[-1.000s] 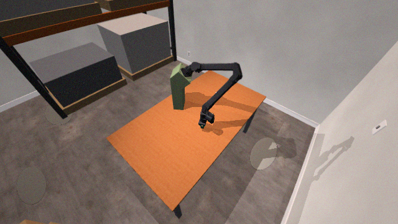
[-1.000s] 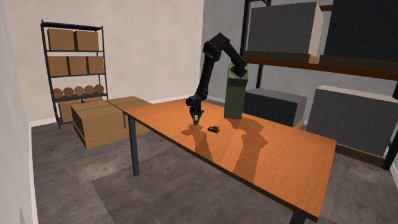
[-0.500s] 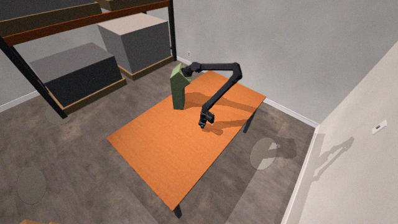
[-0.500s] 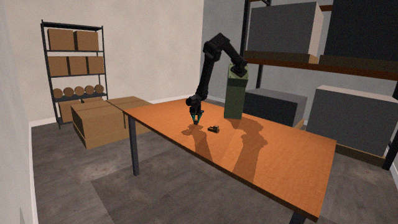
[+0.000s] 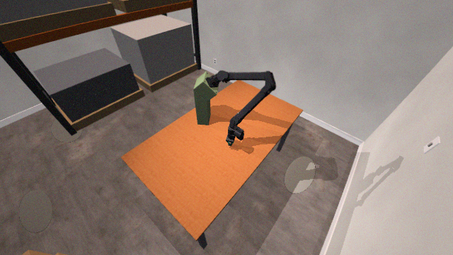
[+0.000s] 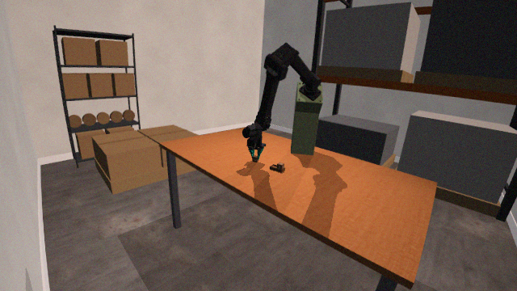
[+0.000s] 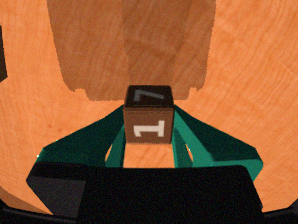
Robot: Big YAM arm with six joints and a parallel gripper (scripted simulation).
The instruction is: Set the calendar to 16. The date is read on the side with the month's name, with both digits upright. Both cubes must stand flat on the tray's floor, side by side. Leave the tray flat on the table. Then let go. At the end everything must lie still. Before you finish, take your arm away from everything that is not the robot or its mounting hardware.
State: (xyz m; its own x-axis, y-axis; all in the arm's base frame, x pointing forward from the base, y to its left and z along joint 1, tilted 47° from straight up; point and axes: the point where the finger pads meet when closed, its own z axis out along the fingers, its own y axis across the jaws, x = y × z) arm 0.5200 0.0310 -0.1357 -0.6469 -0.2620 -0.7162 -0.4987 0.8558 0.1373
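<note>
Now: the brown calendar cube 1 cm below my hand. Also, from my hand: dark calendar tray (5 cm behind, 15 cm to the left, 2 cm below).
</note>
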